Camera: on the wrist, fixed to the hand. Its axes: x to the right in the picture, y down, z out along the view.
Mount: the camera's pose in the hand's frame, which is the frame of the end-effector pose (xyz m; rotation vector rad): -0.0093 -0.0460 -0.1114 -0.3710 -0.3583 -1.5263
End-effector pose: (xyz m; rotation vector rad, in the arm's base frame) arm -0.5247 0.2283 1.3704 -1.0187 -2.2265 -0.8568
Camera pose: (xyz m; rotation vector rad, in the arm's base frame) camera -0.5331 0.1192 1.4218 -0.5703 2.2651 1.3282
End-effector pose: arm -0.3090 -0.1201 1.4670 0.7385 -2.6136 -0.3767
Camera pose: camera -0.2323 -0.1693 1.5464 -2.3198 1.4412 1.2903
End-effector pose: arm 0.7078 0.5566 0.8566 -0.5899 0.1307 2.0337
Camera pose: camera 0.7897 0.5366 0.7700 -0.3164 -0.7211 0.6127
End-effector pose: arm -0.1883 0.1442 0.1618 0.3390 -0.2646 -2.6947
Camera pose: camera -0.1667 0.1745 0.0468 0.0961 -0.3486 2.0312
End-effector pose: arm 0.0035 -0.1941 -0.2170 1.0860 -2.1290 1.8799
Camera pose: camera -0.0050 -0.0891 -0.1578 2.0594 -0.8871 0.5554
